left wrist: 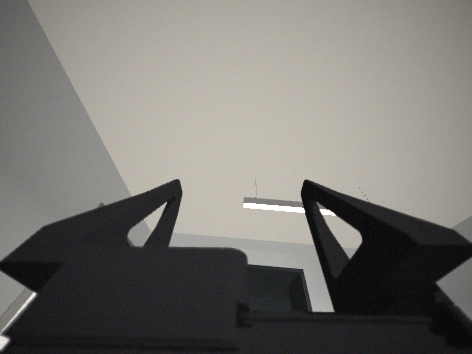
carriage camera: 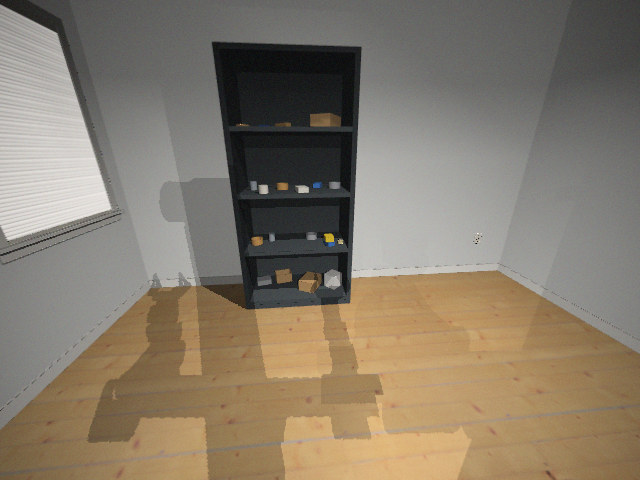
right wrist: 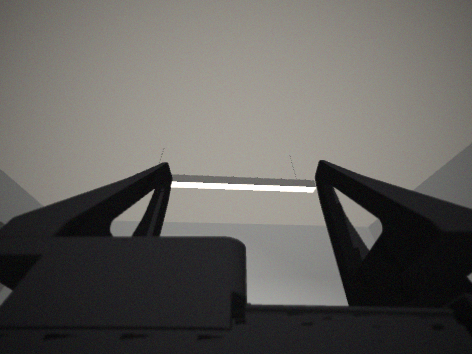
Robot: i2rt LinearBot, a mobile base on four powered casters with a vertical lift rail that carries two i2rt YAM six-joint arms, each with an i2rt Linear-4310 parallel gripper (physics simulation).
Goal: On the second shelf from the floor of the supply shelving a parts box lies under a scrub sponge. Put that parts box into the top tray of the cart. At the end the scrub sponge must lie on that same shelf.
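Frame: origin at the left arm's base, x right, y ahead, z up, level; metres.
Seen in the pictures: left gripper, fingertip midpoint: (left wrist: 241, 186); right gripper, fingertip midpoint: (right wrist: 242, 169).
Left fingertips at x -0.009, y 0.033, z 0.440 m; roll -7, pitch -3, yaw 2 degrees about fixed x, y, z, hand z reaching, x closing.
Observation:
A point is followed by its place in that frame.
The dark supply shelving (carriage camera: 356, 93) @(z 0.779, x 0.558, y 1.772 m) (left wrist: 301, 287) @(z 0.884, x 0.536, y 1.816 m) stands against the far wall, left of centre in the carriage view. On its second shelf from the floor (carriage camera: 289, 253) @(z -0.358, x 0.061, y 1.725 m), near the right end, a yellow block that looks like the scrub sponge (carriage camera: 328, 237) @(z -0.255, x 0.380, y 1.818 m) lies on a small blue box, the parts box (carriage camera: 330, 243) @(z -0.307, x 0.397, y 1.815 m). The sponge hides most of the box's top. The cart does not show in the current views. My left gripper (left wrist: 241, 186) @(z 0.440, x -0.009, y 0.033 m) and my right gripper (right wrist: 242, 169) @(z 0.434, x 0.626, y 0.049 m) are both open and empty, pointing up toward the ceiling, far from the shelving.
On the same shelf stand an orange round container (carriage camera: 256, 240) @(z -0.290, x -0.231, y 1.851 m), a small grey cylinder (carriage camera: 271, 237) @(z -0.297, x -0.121, y 1.945 m), a grey round item (carriage camera: 311, 236) @(z -0.301, x 0.232, y 1.978 m) and a small pale item (carriage camera: 340, 241) @(z -0.313, x 0.486, y 1.877 m). Cardboard boxes (carriage camera: 283, 275) @(z -0.714, x -0.048, y 2.014 m) (carriage camera: 309, 282) @(z -0.693, x 0.212, y 1.842 m) stand on the bottom shelf. A window (carriage camera: 51, 124) @(z 0.582, x -1.362, y 1.593 m) is at the left.

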